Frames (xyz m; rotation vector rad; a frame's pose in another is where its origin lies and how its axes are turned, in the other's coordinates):
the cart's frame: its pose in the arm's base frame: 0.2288 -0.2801 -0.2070 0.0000 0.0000 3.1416
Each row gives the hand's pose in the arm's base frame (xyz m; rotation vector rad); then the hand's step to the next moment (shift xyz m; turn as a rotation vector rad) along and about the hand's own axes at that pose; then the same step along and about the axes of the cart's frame.
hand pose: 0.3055 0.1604 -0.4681 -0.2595 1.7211 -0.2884
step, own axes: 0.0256 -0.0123 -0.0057 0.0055 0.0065 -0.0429
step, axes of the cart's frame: 0.0098 0.0198 -0.0187 0.0433 -0.0063 -0.0004
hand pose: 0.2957 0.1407 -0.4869 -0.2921 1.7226 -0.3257
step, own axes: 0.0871 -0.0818 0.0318 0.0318 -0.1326 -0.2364
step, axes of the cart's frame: -0.0173 0.1099 -0.0540 0.2367 0.1222 0.0596
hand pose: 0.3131 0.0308 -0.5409 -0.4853 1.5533 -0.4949
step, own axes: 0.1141 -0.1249 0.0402 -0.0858 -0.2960 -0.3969
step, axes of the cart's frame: -0.0366 0.1687 -0.0212 0.3916 0.1836 0.2558
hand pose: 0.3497 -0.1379 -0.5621 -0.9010 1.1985 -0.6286
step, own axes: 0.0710 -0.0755 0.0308 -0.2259 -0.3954 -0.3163
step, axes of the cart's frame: -0.0521 0.0894 0.0314 0.3473 0.1003 0.4204
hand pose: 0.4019 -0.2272 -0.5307 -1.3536 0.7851 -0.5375
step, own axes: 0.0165 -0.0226 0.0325 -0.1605 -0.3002 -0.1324
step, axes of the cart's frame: -0.0375 -0.0052 0.0201 0.1746 0.0145 0.3205
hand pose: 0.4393 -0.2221 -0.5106 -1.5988 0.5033 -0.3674
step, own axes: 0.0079 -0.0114 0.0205 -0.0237 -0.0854 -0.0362
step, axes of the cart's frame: -0.0185 -0.0138 0.0090 0.0303 0.0144 0.0897
